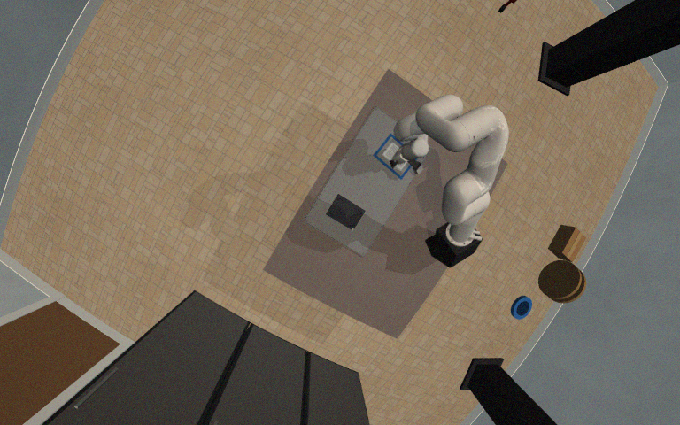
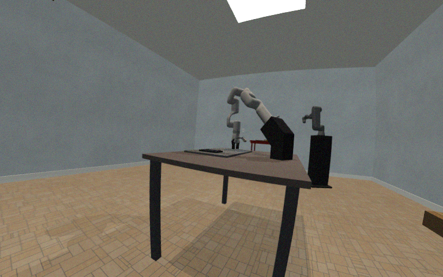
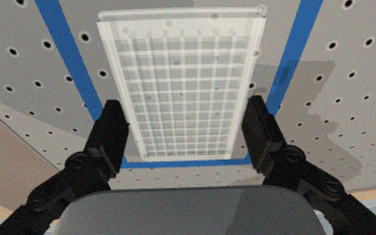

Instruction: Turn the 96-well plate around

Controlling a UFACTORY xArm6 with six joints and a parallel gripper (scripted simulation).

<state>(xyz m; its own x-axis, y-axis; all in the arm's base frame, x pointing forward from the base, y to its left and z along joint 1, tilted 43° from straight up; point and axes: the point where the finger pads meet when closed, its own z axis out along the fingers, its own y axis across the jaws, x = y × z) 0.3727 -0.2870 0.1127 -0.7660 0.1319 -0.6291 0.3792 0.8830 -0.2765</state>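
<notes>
Right now the 96-well plate is 2 cm below my hand. The rest, counted from my hand: dark plate nest N1: 20 cm ahead, 34 cm to the left, 2 cm below; A1 corner mark: 14 cm ahead, 41 cm to the left, 1 cm below.
</notes>
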